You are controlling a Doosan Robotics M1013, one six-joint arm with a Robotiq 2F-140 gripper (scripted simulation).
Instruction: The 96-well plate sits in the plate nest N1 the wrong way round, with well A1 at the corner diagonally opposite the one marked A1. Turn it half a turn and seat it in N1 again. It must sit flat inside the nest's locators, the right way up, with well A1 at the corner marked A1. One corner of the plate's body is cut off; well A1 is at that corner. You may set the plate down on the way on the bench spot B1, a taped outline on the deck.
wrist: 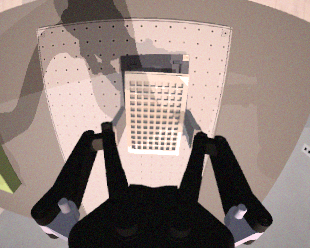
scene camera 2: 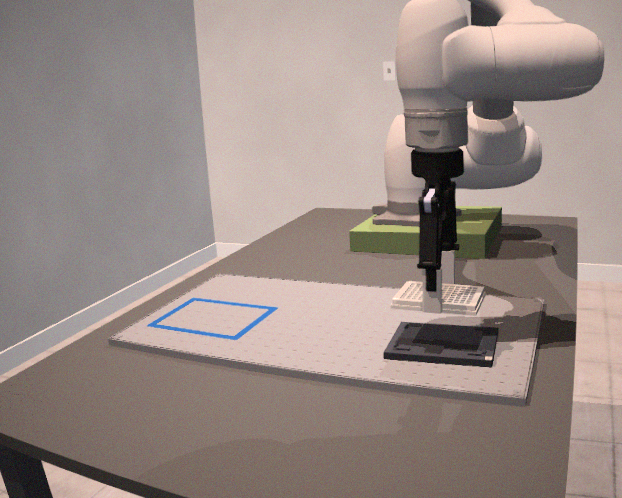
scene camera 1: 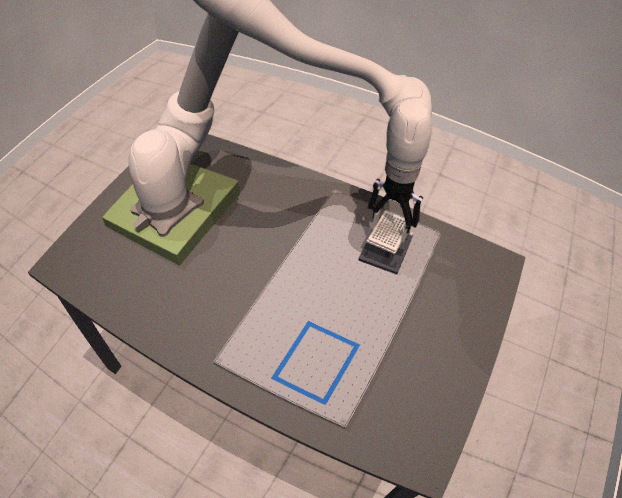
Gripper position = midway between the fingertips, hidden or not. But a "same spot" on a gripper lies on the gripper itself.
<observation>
The gripper shows in the wrist view, in scene camera 2 and in scene camera 1 (389, 232). A white 96-well plate shows in the wrist view (142, 135), in scene camera 2 (456, 299) and in scene camera 1 (396, 222). The same spot on the gripper: (scene camera 2: 431, 234) is (wrist: 239, 165). One and the same spot on a dark plate nest N1: (wrist: 151, 62) is (scene camera 2: 487, 340).
</observation>
